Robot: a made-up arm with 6 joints.
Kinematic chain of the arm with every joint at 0, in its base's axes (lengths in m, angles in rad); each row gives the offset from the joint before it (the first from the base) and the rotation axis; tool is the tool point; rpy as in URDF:
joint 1: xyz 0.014 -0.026 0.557 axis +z
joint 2: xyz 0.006 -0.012 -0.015 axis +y
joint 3: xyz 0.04 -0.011 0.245 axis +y
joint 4: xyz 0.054 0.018 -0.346 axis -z
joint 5: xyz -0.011 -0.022 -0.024 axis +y
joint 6: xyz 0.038 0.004 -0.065 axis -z
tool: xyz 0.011 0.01 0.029 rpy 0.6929 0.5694 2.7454
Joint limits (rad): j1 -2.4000..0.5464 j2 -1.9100..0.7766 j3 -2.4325..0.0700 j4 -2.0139..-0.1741 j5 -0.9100..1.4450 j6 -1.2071..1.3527
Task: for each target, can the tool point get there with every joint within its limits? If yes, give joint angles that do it. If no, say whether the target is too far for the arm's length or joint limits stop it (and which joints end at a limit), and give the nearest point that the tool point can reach.
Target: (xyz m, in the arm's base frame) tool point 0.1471 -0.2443 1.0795
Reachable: yes | joints -1.1383 -0.3266 -1.8234 -1.1684 -0.0777 0.6531
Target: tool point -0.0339 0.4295 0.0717
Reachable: no: joint limits stop it (at a limit: joint 1, joint 2, joint 4) | nearest point 0.1618 0.1146 0.2808 | short by 0.426 m
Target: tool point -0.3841 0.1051 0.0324
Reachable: no: joint limits stop it (at a limit: joint 1, joint 2, joint 5, joint 6) | nearest point -0.1734 -0.1256 0.2604 | short by 0.387 m
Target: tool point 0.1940 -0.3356 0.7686
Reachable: yes | joints -0.9799 -0.4825 -0.9403 -1.3551 0.9973 -0.4329
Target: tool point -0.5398 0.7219 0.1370
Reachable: no: too far | nearest point -0.3665 0.4879 0.5369 | short by 0.495 m
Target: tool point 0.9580 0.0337 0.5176
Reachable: no: too far | nearest point 0.6485 0.0141 0.5893 | short by 0.318 m
